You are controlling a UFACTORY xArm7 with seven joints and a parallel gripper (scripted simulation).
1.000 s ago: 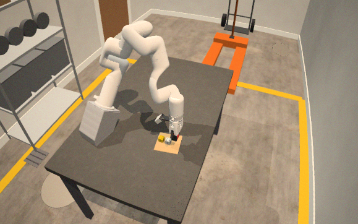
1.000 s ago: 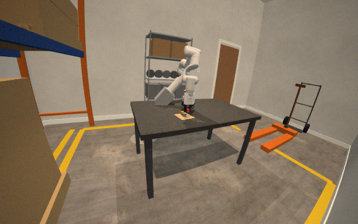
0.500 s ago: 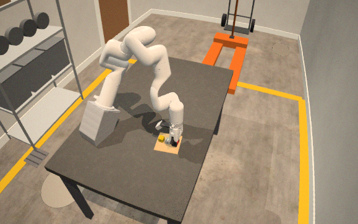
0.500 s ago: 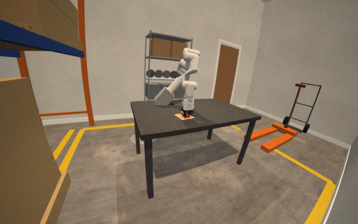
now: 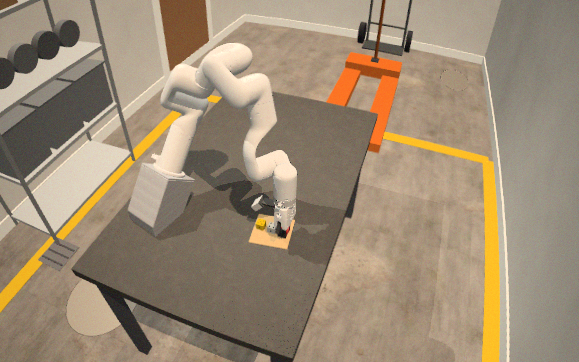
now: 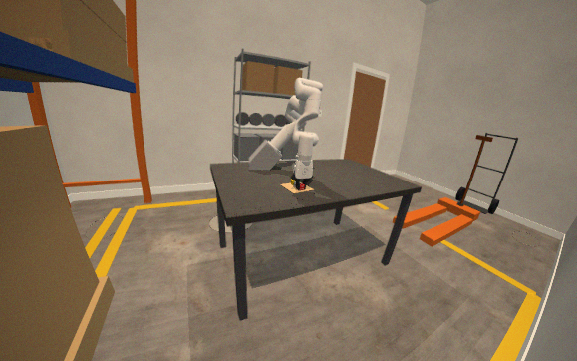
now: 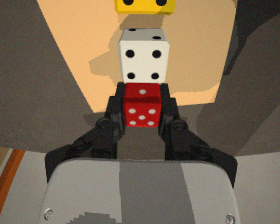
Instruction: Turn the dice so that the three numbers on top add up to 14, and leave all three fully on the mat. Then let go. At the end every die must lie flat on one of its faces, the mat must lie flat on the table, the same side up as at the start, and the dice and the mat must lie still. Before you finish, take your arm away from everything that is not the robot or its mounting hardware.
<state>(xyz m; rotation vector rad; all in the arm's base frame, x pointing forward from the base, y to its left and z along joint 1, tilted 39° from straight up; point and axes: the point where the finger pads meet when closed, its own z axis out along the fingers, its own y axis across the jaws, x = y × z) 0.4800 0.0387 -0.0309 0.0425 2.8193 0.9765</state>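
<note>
The red die is 10 mm below my hand. Round my hand: mat (50 mm behind, 30 mm below); yellow die (90 mm behind, 10 mm below); white die (50 mm behind, 10 mm below).
</note>
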